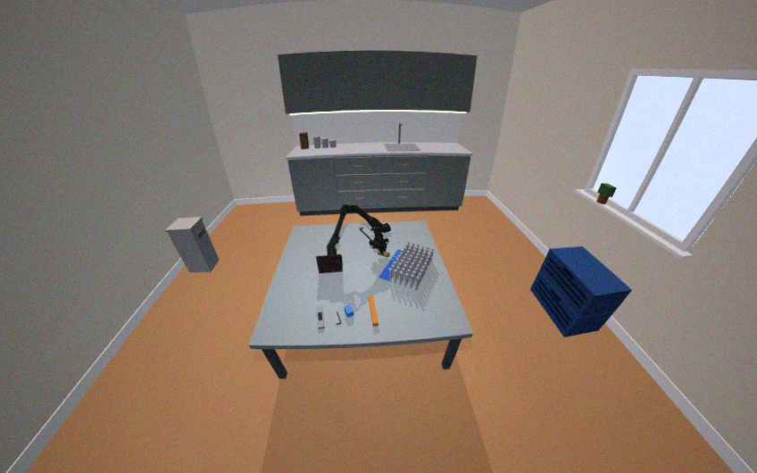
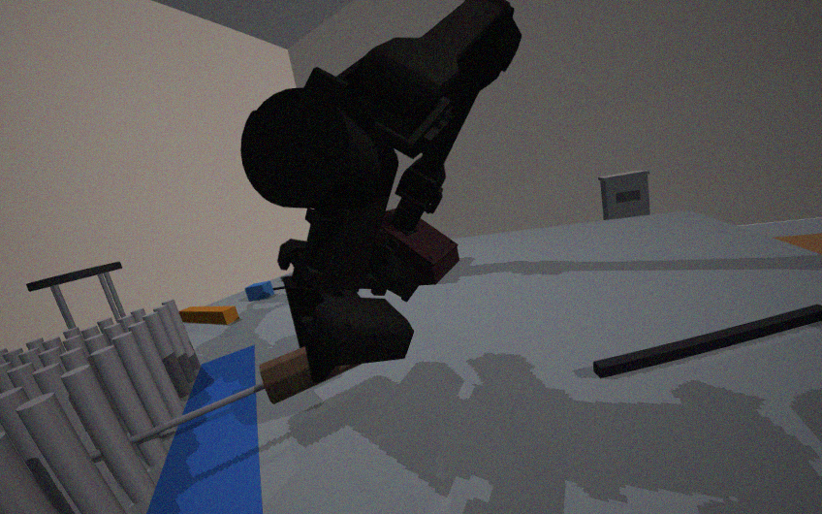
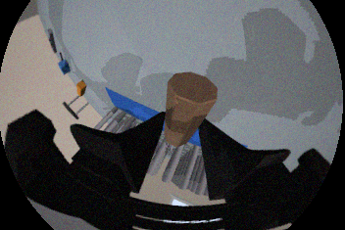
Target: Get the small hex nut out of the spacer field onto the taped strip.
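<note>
Now: the blue taped strip 60 mm ahead of my gripper tip, 90 mm to the right of it and 40 mm below it. From my gripper tip the other things lie so: hex nut (220 mm ahead, 150 mm to the right, 30 mm below); hook tool (90 mm ahead, 60 mm to the right); orange block (150 mm behind, 530 mm to the right, 20 mm below).
</note>
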